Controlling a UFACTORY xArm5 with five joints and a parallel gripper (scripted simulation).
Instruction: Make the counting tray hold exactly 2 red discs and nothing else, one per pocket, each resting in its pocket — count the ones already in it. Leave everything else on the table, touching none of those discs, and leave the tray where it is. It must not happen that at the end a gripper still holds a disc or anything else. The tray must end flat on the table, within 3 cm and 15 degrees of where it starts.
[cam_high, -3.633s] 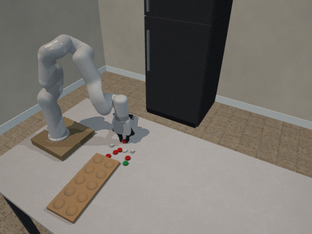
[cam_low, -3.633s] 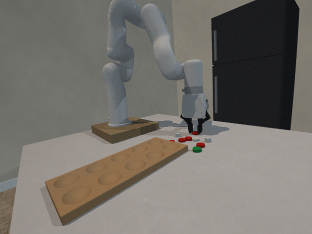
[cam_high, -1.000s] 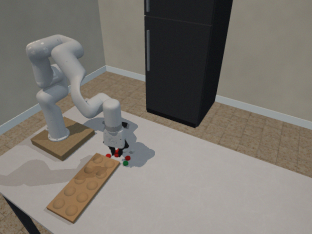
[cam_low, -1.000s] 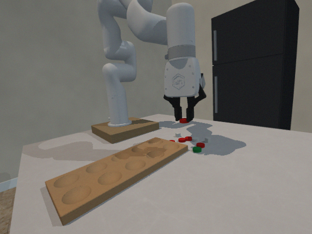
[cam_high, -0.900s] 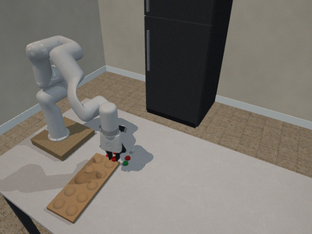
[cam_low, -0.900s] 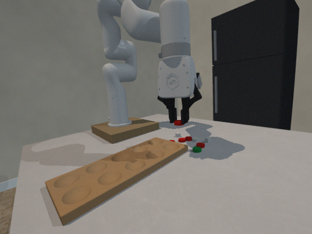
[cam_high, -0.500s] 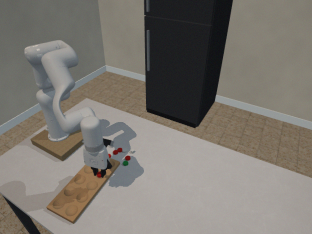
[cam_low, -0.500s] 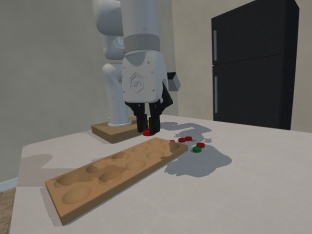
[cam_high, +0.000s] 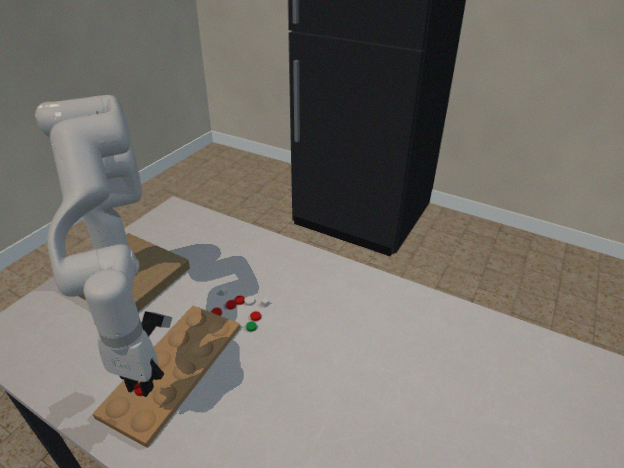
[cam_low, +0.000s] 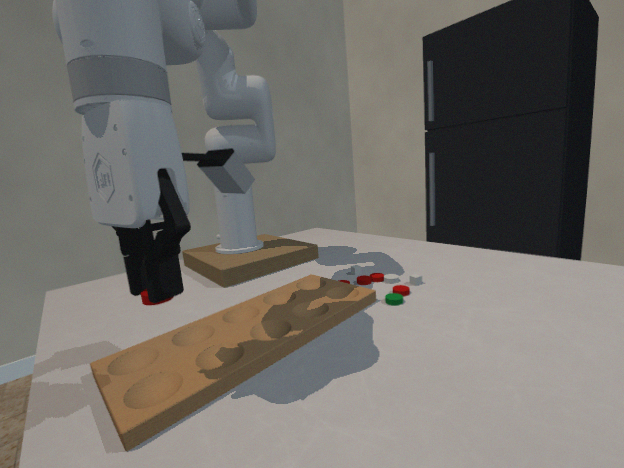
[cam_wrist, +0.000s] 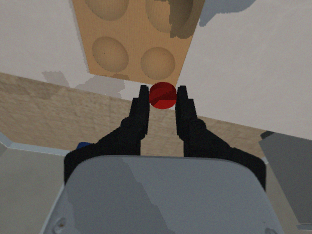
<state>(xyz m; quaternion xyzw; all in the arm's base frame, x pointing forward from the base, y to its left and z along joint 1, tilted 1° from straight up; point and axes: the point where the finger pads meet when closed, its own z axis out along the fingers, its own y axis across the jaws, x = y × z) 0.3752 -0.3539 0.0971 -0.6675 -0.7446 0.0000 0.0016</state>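
The green disc lies 80 mm ahead of my hand, 330 mm to the left of it and 130 mm below it. Round my hand: wooden counting tray (40 mm behind, 130 mm to the left, 130 mm below); white disc (30 mm ahead, 410 mm to the left, 130 mm below).
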